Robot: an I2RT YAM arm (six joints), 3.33 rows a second.
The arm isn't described. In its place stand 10 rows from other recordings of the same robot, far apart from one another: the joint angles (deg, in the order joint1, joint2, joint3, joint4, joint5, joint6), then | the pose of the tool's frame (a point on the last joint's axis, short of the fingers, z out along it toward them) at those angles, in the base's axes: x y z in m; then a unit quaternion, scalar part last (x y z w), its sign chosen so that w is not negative.
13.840 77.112 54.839 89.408 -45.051 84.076 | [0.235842, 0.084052, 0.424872, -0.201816, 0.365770, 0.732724, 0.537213]
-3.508 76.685 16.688 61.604 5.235 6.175 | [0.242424, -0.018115, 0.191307, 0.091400, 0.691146, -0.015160, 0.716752]
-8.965 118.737 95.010 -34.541 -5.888 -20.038 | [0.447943, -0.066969, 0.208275, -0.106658, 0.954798, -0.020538, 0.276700]
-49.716 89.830 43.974 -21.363 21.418 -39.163 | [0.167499, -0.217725, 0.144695, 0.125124, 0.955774, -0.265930, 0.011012]
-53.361 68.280 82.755 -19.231 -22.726 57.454 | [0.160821, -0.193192, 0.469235, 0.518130, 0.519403, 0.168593, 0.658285]
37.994 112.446 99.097 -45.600 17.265 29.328 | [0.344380, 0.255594, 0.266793, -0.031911, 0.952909, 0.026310, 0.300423]
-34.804 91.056 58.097 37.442 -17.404 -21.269 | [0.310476, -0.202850, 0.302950, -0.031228, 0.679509, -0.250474, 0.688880]
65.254 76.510 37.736 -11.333 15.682 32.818 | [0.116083, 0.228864, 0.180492, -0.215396, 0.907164, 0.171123, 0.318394]
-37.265 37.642 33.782 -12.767 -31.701 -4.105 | [0.138156, -0.081607, 0.288263, 0.063737, 0.785915, 0.001898, 0.615038]
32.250 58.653 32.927 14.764 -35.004 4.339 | [0.184211, 0.140375, 0.267056, -0.363150, 0.667834, 0.410767, 0.503378]
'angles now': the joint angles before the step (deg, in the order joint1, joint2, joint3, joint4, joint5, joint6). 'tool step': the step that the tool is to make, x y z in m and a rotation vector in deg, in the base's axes. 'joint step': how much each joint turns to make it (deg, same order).
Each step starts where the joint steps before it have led.
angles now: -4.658 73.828 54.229 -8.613 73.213 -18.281
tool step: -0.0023 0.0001 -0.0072 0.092 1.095 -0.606
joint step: 0.001 0.001 -1.063 -1.044 0.528 1.053
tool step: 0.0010 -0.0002 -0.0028 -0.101 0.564 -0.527
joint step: -0.006 0.533 0.002 -0.516 0.522 0.513
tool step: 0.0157 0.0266 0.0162 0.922 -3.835 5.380
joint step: 5.612 2.183 5.260 -2.829 -0.346 3.695
